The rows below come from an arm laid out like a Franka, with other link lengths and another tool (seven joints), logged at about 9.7 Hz.
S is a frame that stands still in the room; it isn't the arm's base.
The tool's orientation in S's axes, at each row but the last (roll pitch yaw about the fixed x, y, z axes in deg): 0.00, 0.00, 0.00; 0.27, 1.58, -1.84; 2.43, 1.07, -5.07; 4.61, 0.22, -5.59
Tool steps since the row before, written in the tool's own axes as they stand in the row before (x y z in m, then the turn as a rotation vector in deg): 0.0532, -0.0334, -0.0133, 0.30, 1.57, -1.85; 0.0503, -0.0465, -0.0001, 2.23, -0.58, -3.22; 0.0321, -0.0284, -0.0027, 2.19, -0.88, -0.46; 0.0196, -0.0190, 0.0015, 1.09, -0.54, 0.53
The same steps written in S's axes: 0.0532, -0.0334, -0.0133, 0.30, 1.57, -1.85; 0.0488, -0.0481, -0.0017, 2.12, -0.63, -3.28; 0.0294, -0.0310, -0.0045, 2.10, -1.05, -0.54; 0.0176, -0.0209, -0.0001, 1.03, -0.68, 0.48
